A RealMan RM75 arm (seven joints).
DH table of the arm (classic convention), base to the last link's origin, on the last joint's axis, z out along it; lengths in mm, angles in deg. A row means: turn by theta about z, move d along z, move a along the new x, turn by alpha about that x. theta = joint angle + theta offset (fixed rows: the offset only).
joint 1: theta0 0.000; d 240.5; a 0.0; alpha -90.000
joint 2: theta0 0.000; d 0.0; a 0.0; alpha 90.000
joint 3: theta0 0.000; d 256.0; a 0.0; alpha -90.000
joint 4: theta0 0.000; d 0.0; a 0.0; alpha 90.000
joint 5: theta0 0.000; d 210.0; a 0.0; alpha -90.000
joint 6: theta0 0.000; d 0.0; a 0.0; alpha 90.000
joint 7: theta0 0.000; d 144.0; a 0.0; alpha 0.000
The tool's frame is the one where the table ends.
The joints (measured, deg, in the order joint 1, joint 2, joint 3, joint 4, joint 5, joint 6, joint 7), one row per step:
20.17 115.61 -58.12 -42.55 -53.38 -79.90 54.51
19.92 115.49 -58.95 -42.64 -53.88 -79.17 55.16
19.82 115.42 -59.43 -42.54 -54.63 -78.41 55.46
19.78 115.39 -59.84 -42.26 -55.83 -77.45 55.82
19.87 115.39 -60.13 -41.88 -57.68 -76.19 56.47
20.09 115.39 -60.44 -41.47 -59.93 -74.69 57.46
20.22 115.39 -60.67 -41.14 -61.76 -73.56 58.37
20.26 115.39 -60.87 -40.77 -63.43 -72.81 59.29
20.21 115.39 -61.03 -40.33 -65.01 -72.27 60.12
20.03 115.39 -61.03 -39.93 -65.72 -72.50 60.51
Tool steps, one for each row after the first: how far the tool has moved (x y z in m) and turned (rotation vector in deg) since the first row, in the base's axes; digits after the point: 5 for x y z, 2 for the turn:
0.00150 -0.00003 -0.00341 -1.20 -0.46 -0.69
0.00349 0.00042 -0.00683 -2.10 -1.16 -1.47
0.00645 0.00107 -0.01170 -3.28 -2.11 -2.57
0.01013 0.00229 -0.01797 -4.87 -3.36 -4.02
0.01396 0.00400 -0.02516 -6.81 -4.78 -5.69
0.01738 0.00485 -0.03081 -8.41 -5.86 -7.06
0.02080 0.00461 -0.03608 -10.00 -6.71 -8.20
0.02468 0.00349 -0.04117 -11.55 -7.48 -9.29
0.02729 0.00126 -0.04383 -12.47 -7.61 -9.68

